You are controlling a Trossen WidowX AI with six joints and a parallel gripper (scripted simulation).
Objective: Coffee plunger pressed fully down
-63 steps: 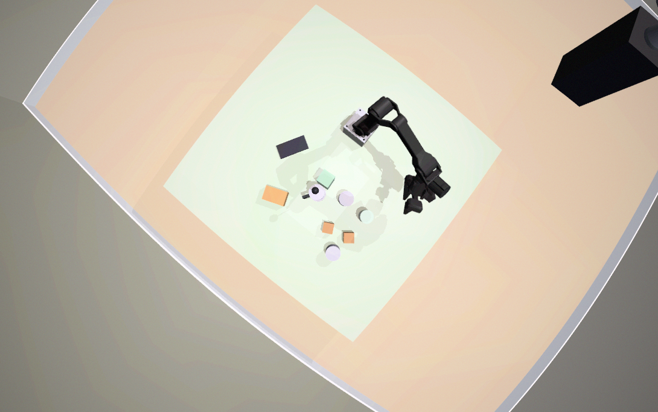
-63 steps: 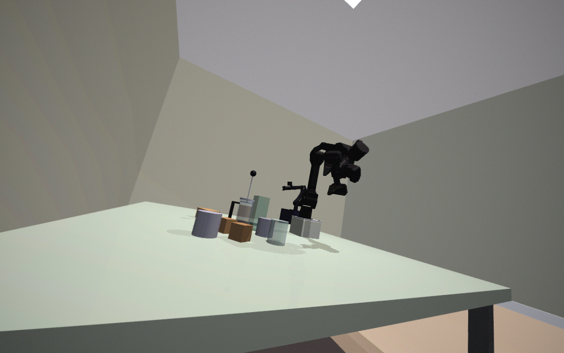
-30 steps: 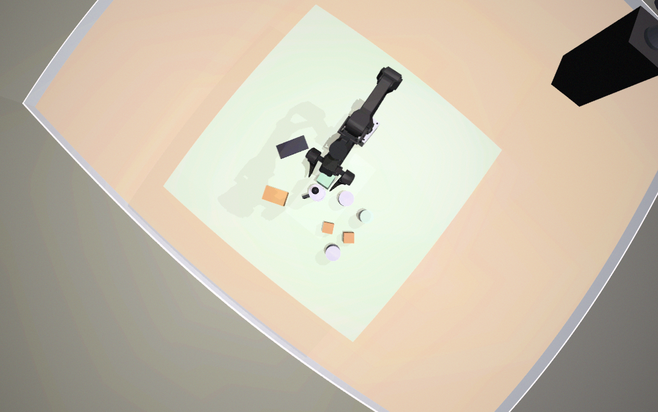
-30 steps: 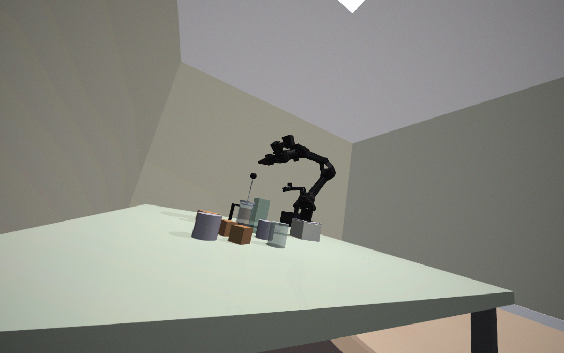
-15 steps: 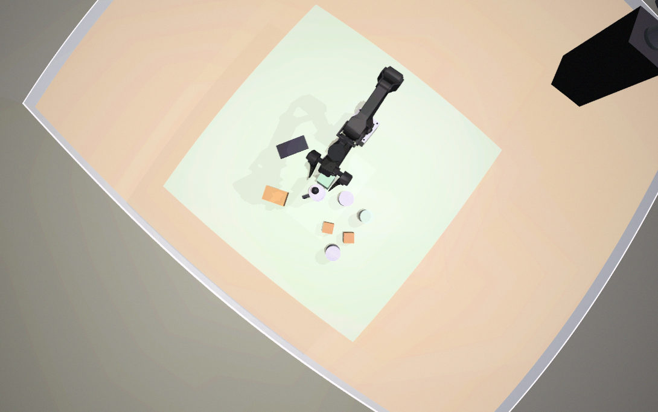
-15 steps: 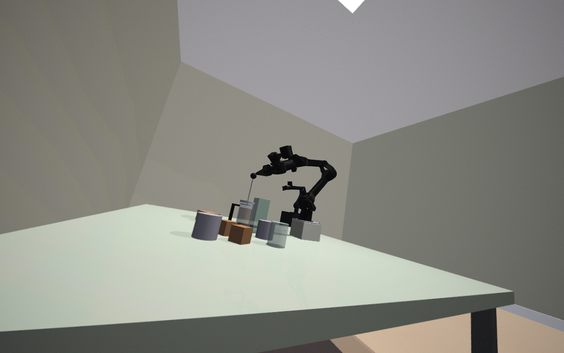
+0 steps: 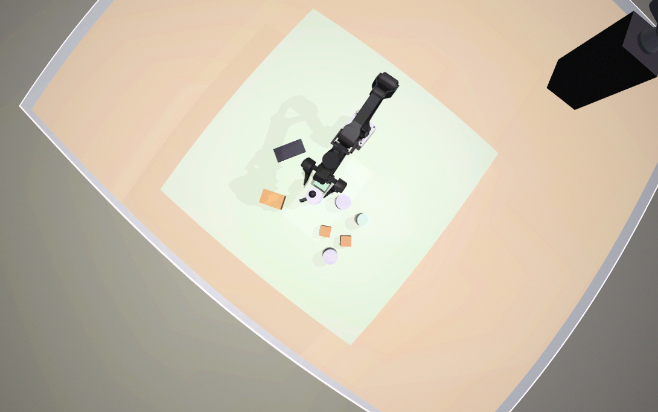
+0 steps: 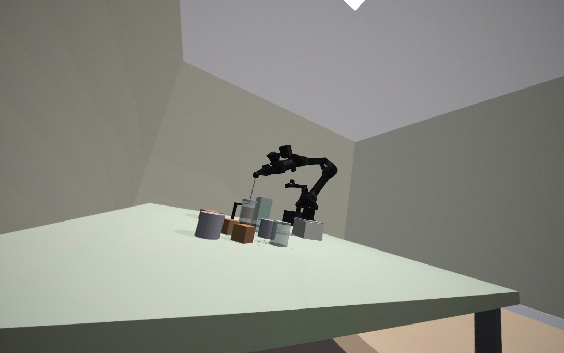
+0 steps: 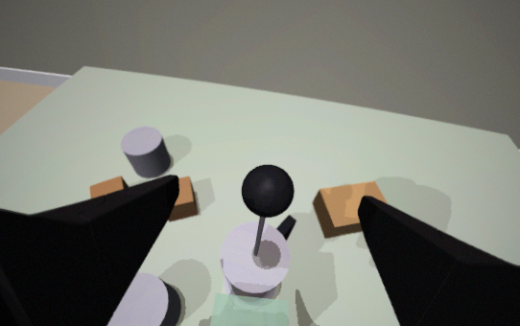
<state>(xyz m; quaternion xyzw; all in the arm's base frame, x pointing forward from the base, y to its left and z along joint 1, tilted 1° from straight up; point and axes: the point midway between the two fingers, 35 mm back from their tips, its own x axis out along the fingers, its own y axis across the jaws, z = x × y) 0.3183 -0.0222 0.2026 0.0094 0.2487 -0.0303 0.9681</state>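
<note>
Now: the coffee press 20 mm ahead of my gripper tip, 10 mm to the right of it and 150 mm below it. From my gripper tip the other things lie so: tall green block 60 mm behind, 200 mm below; flat orange box 130 mm ahead, 170 mm to the right, 250 mm below.
</note>
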